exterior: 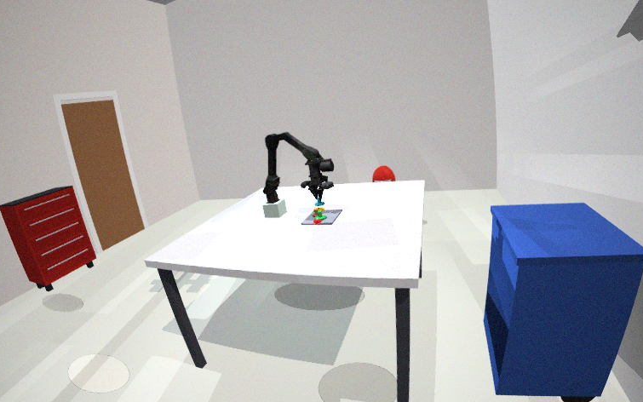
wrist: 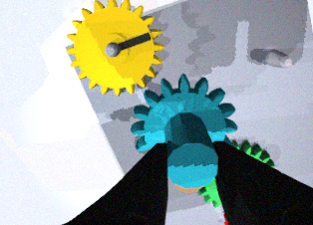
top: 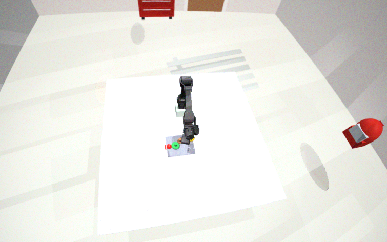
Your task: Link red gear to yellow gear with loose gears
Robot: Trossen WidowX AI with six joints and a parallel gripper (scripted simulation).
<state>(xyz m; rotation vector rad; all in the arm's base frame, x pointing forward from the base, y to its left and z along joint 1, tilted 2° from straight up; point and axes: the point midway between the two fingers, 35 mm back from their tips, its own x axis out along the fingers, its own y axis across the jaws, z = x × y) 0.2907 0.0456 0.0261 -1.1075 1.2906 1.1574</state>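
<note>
My gripper tip is now 4 cm to the left of the brown gear and 6 cm above it. The rest, counted from my gripper tip: yellow gear (4 cm behind, 4 cm to the left, 7 cm below); then green gear (4 cm ahead, 7 cm to the right, 6 cm below); then cyan gear (1 cm below).
</note>
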